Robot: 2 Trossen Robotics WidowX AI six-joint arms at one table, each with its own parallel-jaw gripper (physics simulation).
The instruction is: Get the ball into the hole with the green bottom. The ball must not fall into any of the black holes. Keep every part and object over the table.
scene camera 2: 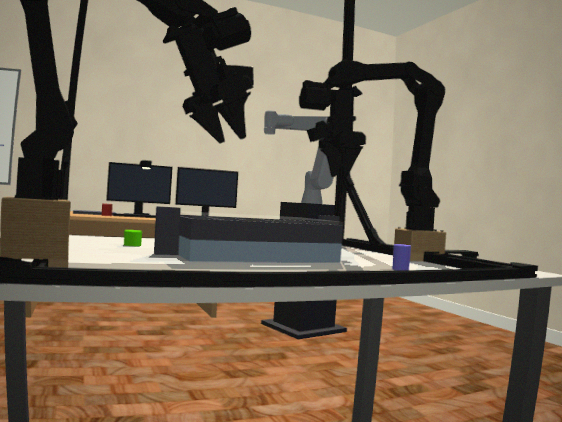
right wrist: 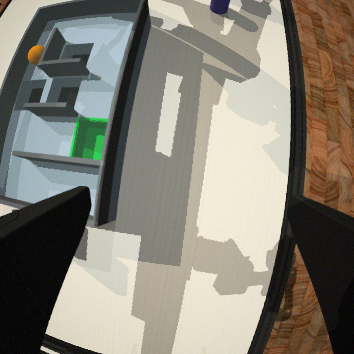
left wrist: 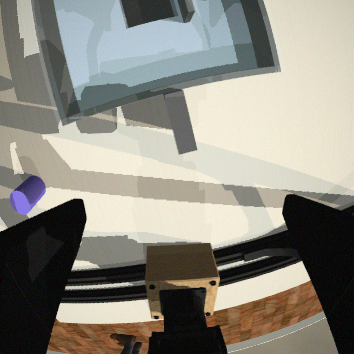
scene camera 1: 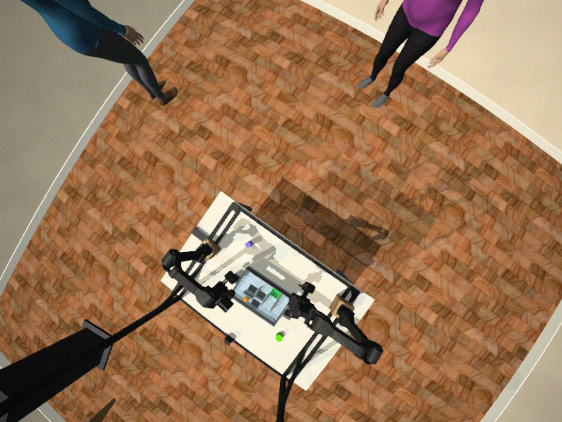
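Observation:
The orange ball (scene camera 1: pixel 245 299) (right wrist: pixel 36 54) is inside the walled tray (scene camera 2: pixel 260 251) (left wrist: pixel 150 45) (right wrist: pixel 131 90), beside its long wall and next to an inner wall. The green-bottomed hole (scene camera 1: pixel 275 293) (right wrist: pixel 91 140) is by the opposite long wall, nearer the other end. Black holes show between inner walls, one black hole (right wrist: pixel 68 95) in the right wrist view. My left gripper (scene camera 1: pixel 223 295) (scene camera 2: pixel 336 170) (left wrist: pixel 187 207) is open, above the tray's end with a handle (left wrist: pixel 181 122). My right gripper (scene camera 1: pixel 300 306) (scene camera 2: pixel 233 139) (right wrist: pixel 193 201) is open, high near the other end. The ball is hidden in scene camera 2.
A purple cylinder (scene camera 1: pixel 248 244) (scene camera 2: pixel 402 257) (left wrist: pixel 28 195) (right wrist: pixel 220 6) stands on the table beyond the tray. A green cylinder (scene camera 1: pixel 279 337) (scene camera 2: pixel 133 238) stands on the other side. Black frame bars run along the table's edges. A block handle (scene camera 2: pixel 167 230) stands at the tray's end.

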